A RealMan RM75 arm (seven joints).
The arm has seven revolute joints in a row. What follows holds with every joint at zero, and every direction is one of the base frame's. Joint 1 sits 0.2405 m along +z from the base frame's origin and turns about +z. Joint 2 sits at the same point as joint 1 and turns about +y. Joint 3 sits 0.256 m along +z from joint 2 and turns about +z. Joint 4 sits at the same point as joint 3 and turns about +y. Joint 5 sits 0.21 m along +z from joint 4 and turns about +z. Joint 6 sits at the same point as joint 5 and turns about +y. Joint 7 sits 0.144 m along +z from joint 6 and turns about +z. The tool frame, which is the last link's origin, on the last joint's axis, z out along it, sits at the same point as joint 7; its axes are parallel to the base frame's.
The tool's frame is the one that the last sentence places.
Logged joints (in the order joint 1, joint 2, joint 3, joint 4, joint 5, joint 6, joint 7), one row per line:
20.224 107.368 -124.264 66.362 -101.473 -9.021 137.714
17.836 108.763 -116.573 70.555 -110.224 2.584 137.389
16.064 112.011 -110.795 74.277 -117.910 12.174 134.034
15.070 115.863 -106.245 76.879 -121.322 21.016 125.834
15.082 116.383 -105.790 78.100 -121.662 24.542 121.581
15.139 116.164 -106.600 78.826 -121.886 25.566 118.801
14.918 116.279 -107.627 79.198 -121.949 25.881 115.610
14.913 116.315 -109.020 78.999 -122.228 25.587 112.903
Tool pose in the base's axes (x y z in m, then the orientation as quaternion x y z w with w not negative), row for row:
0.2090 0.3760 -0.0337 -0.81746 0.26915 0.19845 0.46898
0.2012 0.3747 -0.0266 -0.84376 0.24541 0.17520 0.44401
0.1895 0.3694 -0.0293 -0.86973 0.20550 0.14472 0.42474
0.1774 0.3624 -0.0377 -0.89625 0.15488 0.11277 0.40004
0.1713 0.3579 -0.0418 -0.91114 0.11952 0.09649 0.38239
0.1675 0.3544 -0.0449 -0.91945 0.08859 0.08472 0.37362
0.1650 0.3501 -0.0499 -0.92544 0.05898 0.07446 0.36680
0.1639 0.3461 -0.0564 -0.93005 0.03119 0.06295 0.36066
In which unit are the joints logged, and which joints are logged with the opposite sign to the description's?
The joints are logged in degrees. Opposite sign: joint 4, joint 6.
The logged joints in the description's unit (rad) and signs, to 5 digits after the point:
0.35298 1.87393 -2.16882 -1.15824 -1.77104 0.15745 2.40356
0.31130 1.89827 -2.03458 -1.23142 -1.92377 -0.04510 2.39789
0.28037 1.95496 -1.93374 -1.29638 -2.05792 -0.21248 2.33933
0.26302 2.02219 -1.85433 -1.34179 -2.11747 -0.36680 2.19622
0.26323 2.03127 -1.84638 -1.36310 -2.12340 -0.42834 2.12199
0.26423 2.02744 -1.86052 -1.37577 -2.12731 -0.44621 2.07347
0.26037 2.02945 -1.87845 -1.38227 -2.12841 -0.45171 2.01778
0.26028 2.03008 -1.90276 -1.37879 -2.13328 -0.44658 1.97053

